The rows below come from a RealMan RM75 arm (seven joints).
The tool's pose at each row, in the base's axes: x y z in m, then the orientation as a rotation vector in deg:
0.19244, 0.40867, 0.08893, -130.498, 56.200, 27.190
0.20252, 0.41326, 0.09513, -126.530, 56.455, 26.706
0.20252, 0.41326, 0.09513, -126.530, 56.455, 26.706
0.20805, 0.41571, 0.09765, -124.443, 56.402, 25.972
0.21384, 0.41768, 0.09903, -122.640, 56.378, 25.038
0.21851, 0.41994, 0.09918, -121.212, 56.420, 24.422
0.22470, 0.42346, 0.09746, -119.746, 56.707, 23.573
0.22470, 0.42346, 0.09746, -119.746, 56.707, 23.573
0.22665, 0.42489, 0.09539, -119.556, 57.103, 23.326
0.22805, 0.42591, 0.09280, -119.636, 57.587, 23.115
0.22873, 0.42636, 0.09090, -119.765, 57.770, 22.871
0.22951, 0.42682, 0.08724, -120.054, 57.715, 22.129
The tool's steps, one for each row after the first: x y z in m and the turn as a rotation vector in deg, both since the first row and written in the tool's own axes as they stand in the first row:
0.00095, -0.01241, -0.00250, 3.559, -1.228, 0.667
0.00095, -0.01241, -0.00250, 3.559, -1.228, 0.667
0.00197, -0.01884, -0.00325, 5.655, -1.644, 0.775
0.00403, -0.02476, -0.00348, 7.588, -1.805, 0.814
0.00585, -0.02952, -0.00250, 9.058, -1.980, 0.925
0.00900, -0.03537, 0.00058, 10.621, -1.932, 1.166
0.00900, -0.03537, 0.00058, 10.621, -1.932, 1.166
0.01064, -0.03679, 0.00291, 10.826, -1.710, 1.425
0.01241, -0.03738, 0.00541, 10.769, -1.372, 1.709
0.01363, -0.03739, 0.00708, 10.731, -1.102, 1.757
0.01586, -0.03679, 0.01006, 10.794, -0.543, 1.473

